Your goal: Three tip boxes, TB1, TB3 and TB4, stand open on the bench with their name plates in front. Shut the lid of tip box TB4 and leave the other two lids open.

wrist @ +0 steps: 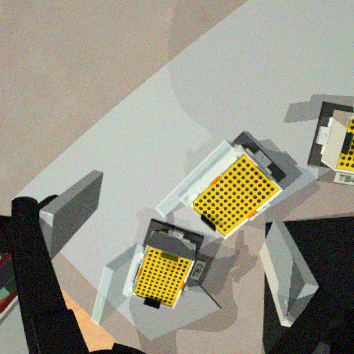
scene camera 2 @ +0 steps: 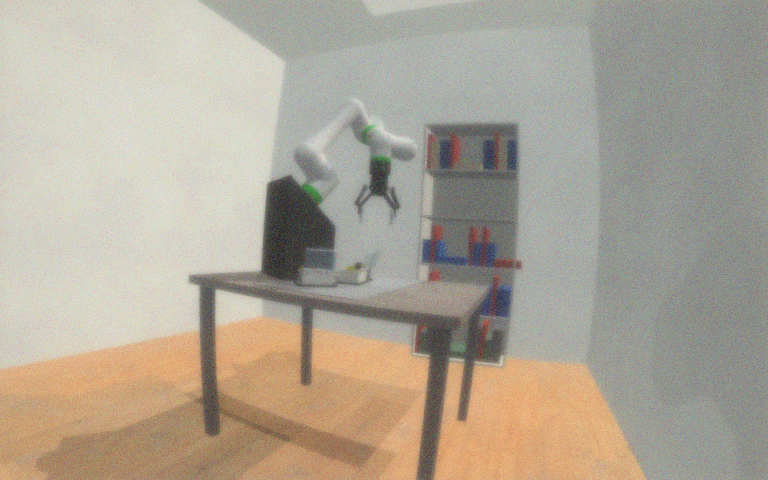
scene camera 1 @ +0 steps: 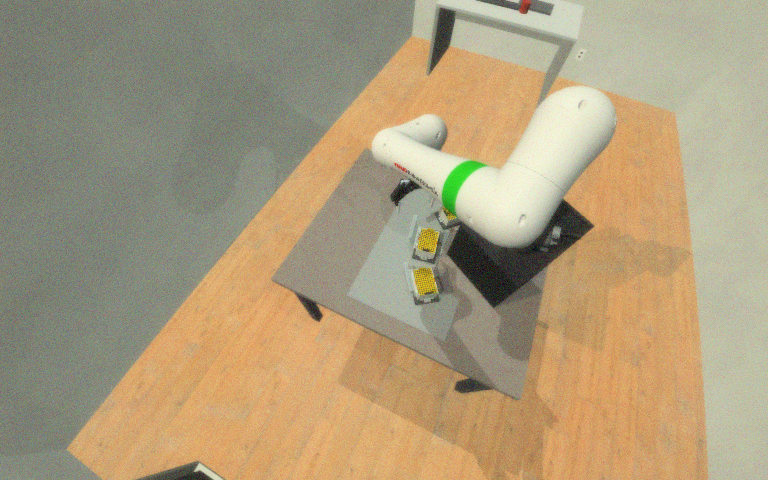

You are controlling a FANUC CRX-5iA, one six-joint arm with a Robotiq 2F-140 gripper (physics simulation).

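Pixels of known places: gripper, fingertip midpoint: (wrist: 183,213) (scene camera 2: 376,224) (scene camera 1: 414,207); arm's base, link origin: (scene camera 2: 300,206).
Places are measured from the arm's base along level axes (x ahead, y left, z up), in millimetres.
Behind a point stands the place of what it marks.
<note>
Three tip boxes with yellow racks stand on the mat. The near-end box (scene camera 1: 425,281) {x 235, y 211, z -278 mm} (wrist: 162,275) {x 240, y 206, z -278 mm} has its lid (wrist: 102,295) {x 304, y 254, z -192 mm} open. The middle box (scene camera 1: 428,240) {x 300, y 19, z -279 mm} (wrist: 237,195) {x 300, y 15, z -279 mm} has its lid (wrist: 192,177) {x 384, y 36, z -193 mm} open. The third box (scene camera 1: 447,216) {x 269, y -147, z -278 mm} (scene camera 2: 317,276) (wrist: 347,145) {x 284, y -154, z -263 mm} is partly hidden by the arm in scene camera 1 and cut off in the wrist view; its lid (scene camera 2: 320,258) {x 303, y -253, z -224 mm} stands up. Its name plate (wrist: 346,178) {x 199, y -150, z -334 mm} shows a partial "TB"; I cannot tell which box is TB4. My gripper (scene camera 1: 398,204) (scene camera 2: 376,218) {x 394, y 29, z -72 mm} (wrist: 183,213) {x 394, y 29, z -72 mm} is open and empty, high above the bench.
The bench (scene camera 1: 334,243) {x 694, y 206, z -339 mm} (scene camera 2: 436,300) {x 737, y -179, z -339 mm} carries the grey mat (scene camera 1: 379,271) {x 439, y 237, z -336 mm} (wrist: 125,140) {x 466, y 126, z -336 mm}. The black pedestal (scene camera 1: 492,277) {x 4, y 120, z -175 mm} (scene camera 2: 283,226) {x 56, y -185, z -108 mm} stands beside the boxes. A bookshelf (scene camera 2: 423,192) stands behind the bench. A white desk (scene camera 1: 509,25) is at the far wall.
</note>
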